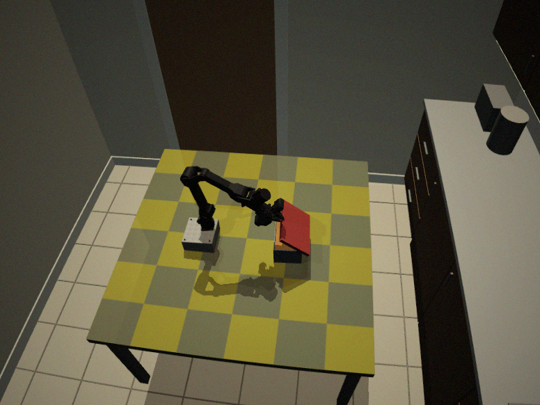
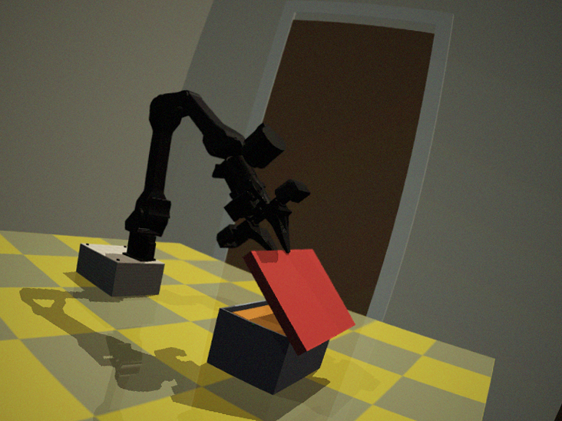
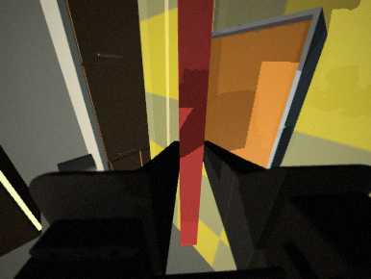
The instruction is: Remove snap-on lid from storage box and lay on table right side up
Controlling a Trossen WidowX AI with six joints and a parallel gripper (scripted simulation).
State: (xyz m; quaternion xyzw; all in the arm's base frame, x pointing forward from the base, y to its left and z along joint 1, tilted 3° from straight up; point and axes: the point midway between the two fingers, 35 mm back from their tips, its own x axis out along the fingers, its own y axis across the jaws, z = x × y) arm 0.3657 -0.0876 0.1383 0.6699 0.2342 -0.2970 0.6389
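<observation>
My gripper tip is now 6 cm short of the red lid, 1 cm to the left of it and 5 cm above it. Also, from my gripper tip: storage box (3 cm ahead, 16 cm below).
</observation>
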